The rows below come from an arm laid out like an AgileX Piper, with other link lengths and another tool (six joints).
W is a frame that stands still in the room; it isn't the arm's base.
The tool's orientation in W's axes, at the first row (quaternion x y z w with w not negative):
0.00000 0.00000 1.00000 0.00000
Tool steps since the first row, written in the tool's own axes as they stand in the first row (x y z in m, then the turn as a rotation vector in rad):
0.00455 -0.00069 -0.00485 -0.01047 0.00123 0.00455
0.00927 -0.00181 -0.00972 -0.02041 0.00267 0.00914
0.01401 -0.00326 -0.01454 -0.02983 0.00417 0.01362
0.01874 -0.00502 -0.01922 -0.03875 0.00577 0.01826
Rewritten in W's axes. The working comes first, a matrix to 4 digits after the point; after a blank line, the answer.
The tool's axes in the first row as the columns of a matrix, in W's axes (used below as rounded here):
-1.0000 0.0000 0.0000
0.0000 -1.0000 0.0000
0.0000 0.0000 1.0000

-0.00455 0.00069 -0.00485 0.01047 -0.00123 0.00455
-0.00927 0.00181 -0.00972 0.02041 -0.00267 0.00914
-0.01401 0.00326 -0.01454 0.02983 -0.00417 0.01362
-0.01874 0.00502 -0.01922 0.03875 -0.00577 0.01826

